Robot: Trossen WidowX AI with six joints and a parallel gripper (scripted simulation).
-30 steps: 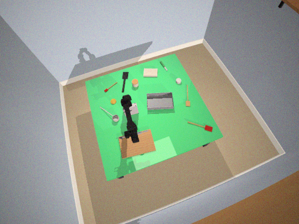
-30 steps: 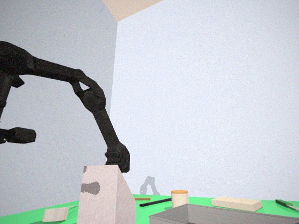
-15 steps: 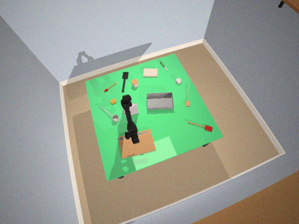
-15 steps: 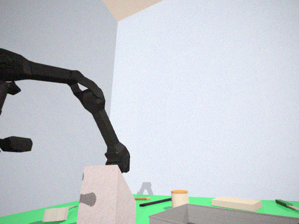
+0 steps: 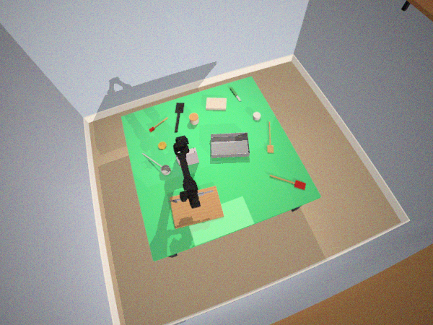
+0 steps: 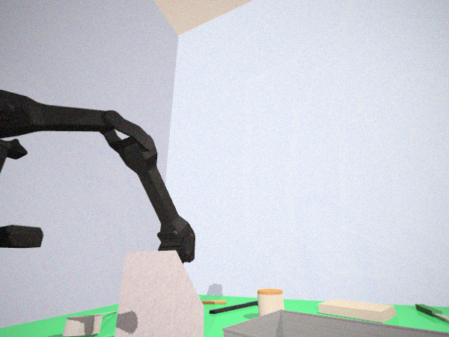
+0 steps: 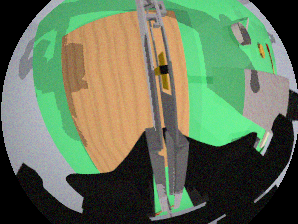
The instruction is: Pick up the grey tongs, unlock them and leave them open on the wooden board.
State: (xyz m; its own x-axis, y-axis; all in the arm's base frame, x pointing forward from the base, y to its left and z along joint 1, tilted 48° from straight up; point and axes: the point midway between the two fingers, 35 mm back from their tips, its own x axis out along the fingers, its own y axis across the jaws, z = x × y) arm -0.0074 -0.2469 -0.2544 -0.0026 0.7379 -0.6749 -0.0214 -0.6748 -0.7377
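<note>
My gripper tip is 100 mm above the wooden board, 40 mm to the left of it and 10 mm past it. The rest, counted from my gripper tip: black spatula (820 mm to the left, 110 mm below, 30 mm ahead); roasting tin (380 mm to the left, 370 mm ahead, 80 mm below); red spatula (730 mm ahead, 100 mm below, 50 mm to the right).
</note>
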